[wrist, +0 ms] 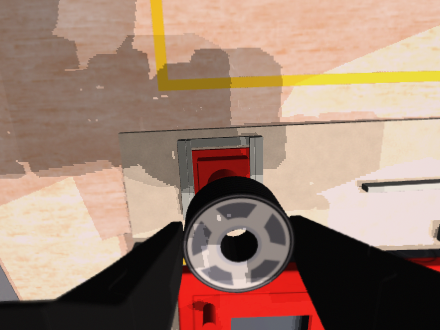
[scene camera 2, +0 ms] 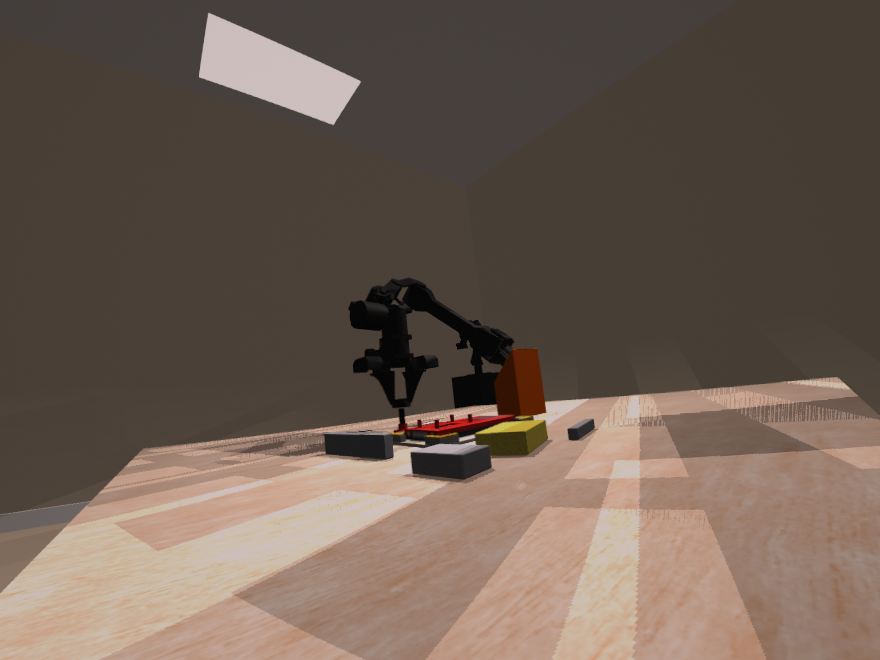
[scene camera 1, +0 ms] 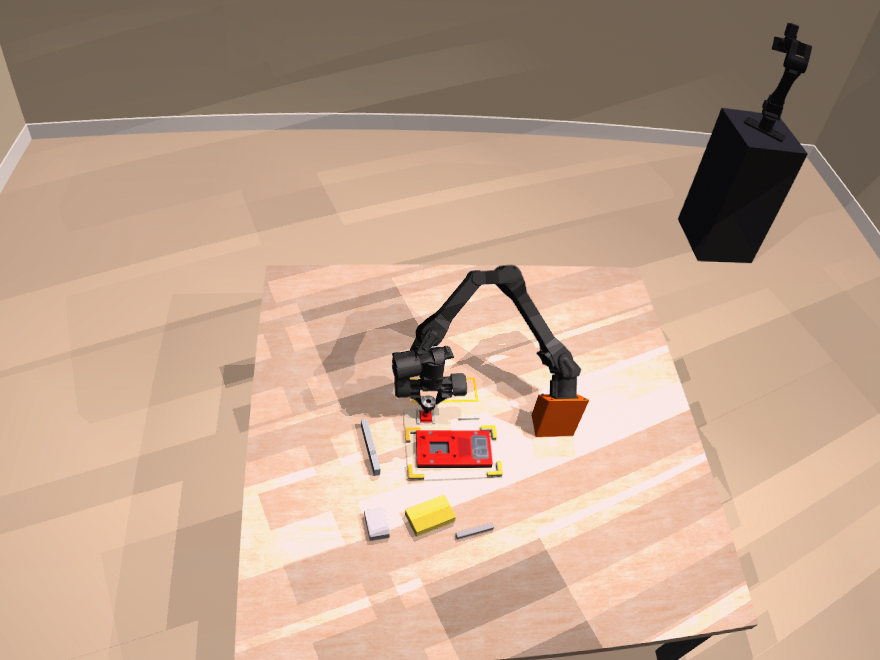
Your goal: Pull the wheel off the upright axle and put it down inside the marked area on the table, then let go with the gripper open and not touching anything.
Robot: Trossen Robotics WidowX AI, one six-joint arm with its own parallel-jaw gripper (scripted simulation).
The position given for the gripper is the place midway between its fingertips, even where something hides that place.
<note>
The gripper (scene camera 2: 401,403) holds a wheel (wrist: 235,264). Further things: a red board (scene camera 2: 467,426), a mount (wrist: 208,164), a grey block (scene camera 2: 458,461) and a yellow block (scene camera 2: 516,438).
The yellow block shows as well in scene camera 1 (scene camera 1: 437,512). The gripper also shows in the wrist view (wrist: 236,229) and in scene camera 1 (scene camera 1: 428,403). The wrist view misses the grey block: it is out of frame. The wrist view does not show the yellow block: it is out of frame.
</note>
